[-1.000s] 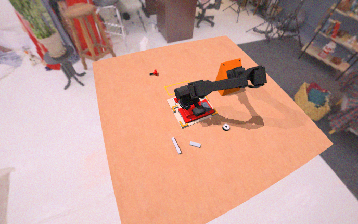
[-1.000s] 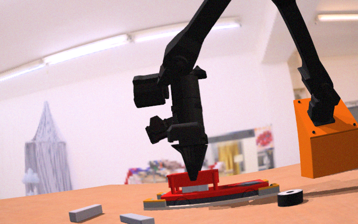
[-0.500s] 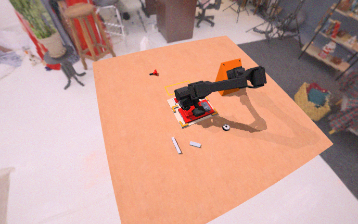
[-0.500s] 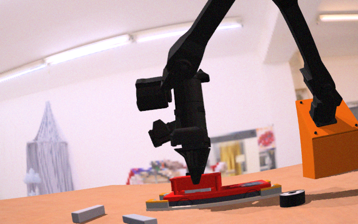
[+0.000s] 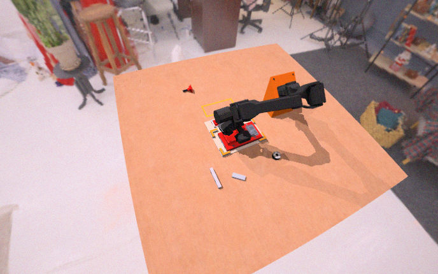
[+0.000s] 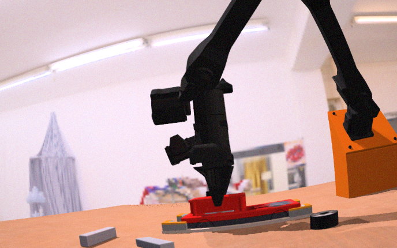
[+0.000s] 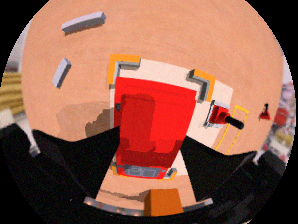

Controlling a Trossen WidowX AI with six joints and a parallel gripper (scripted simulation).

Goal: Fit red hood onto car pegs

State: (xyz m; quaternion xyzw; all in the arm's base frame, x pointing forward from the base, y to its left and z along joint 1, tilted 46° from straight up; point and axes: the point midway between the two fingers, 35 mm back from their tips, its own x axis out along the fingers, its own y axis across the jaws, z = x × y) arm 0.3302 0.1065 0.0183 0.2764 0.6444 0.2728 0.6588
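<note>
The red hood is 1 cm above my gripper tip. Also, from my gripper tip: grey engine block (1 cm to the left, 1 cm below); black wheel (17 cm to the left, 15 cm behind, 3 cm below).
</note>
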